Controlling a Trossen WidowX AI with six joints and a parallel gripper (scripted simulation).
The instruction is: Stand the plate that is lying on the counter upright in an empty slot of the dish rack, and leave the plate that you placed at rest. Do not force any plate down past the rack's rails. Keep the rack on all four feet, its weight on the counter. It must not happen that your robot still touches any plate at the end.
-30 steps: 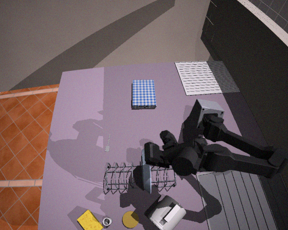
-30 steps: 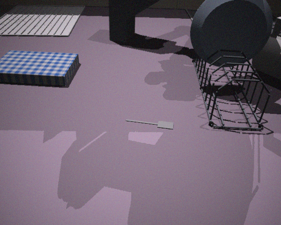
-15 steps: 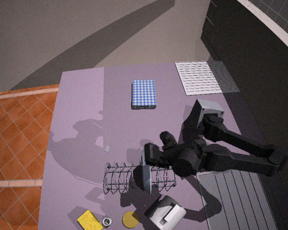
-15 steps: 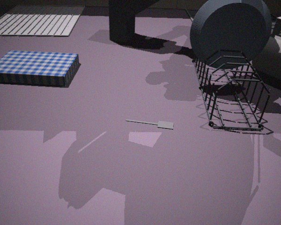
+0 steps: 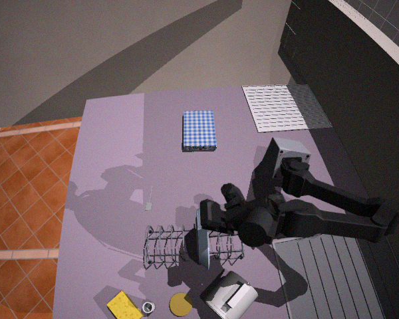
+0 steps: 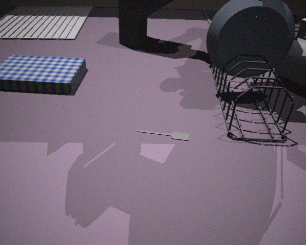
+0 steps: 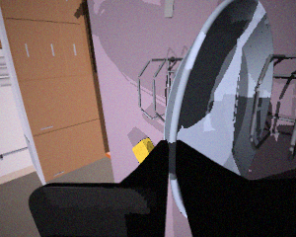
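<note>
Right now the pale blue plate is 30 mm ahead of my hand and 110 mm below it. The rest, counted from my hand: small cup (180 mm ahead, 220 mm to the left, 240 mm below); then yellow disc (80 mm ahead, 210 mm to the left, 240 mm below); then white toaster (70 mm behind, 190 mm to the left, 190 mm below).
</note>
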